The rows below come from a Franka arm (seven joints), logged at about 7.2 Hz.
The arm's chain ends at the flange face. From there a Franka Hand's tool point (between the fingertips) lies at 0.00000 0.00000 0.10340 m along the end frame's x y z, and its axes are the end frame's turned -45 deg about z.
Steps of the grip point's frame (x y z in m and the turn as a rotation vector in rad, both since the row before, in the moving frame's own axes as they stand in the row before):
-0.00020 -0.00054 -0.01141 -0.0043 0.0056 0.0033
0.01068 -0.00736 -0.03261 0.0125 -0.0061 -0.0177
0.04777 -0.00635 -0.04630 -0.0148 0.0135 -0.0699
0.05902 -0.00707 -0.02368 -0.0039 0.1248 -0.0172
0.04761 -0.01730 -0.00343 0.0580 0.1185 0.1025
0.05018 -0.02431 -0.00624 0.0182 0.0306 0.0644
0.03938 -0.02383 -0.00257 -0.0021 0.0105 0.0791
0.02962 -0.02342 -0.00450 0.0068 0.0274 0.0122
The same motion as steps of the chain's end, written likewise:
-0.00125 -0.00015 -0.01141 0.0009 0.0070 0.0033
0.00371 -0.01230 -0.03260 0.0045 -0.0132 -0.0177
0.02722 -0.03829 -0.04628 -0.0009 0.0200 -0.0699
0.02743 -0.03784 -0.02288 0.0855 0.0910 -0.0172
0.01637 -0.03328 -0.00253 0.1248 0.0428 0.1025
0.01727 -0.04914 -0.00617 0.0345 0.0088 0.0644
0.01005 -0.04412 -0.00256 0.0059 0.0089 0.0791
0.00286 -0.03501 -0.00446 0.0242 0.0146 0.0122

